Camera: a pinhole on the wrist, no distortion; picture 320 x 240 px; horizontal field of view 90.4 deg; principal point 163.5 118.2 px. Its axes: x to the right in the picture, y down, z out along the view. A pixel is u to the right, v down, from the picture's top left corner.
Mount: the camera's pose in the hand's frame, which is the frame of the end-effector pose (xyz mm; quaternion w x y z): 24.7 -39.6 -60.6 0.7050 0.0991 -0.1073 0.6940
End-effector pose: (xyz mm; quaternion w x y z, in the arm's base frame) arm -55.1 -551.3 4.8 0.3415 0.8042 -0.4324 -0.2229
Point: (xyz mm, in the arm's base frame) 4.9 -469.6 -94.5
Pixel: 17 218
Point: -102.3 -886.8 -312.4
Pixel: 198 18
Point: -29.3 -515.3 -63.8
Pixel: 133 185
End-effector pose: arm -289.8 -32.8 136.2 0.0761 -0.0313 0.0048 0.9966
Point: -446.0 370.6 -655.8
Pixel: behind the camera
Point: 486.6 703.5 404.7
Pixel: outside the picture
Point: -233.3 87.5 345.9
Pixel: 160 158
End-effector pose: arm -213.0 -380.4 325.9 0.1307 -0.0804 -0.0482 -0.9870
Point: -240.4 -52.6 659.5
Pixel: 122 123
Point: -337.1 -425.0 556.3
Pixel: 261 18
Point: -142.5 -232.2 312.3
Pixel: outside the picture
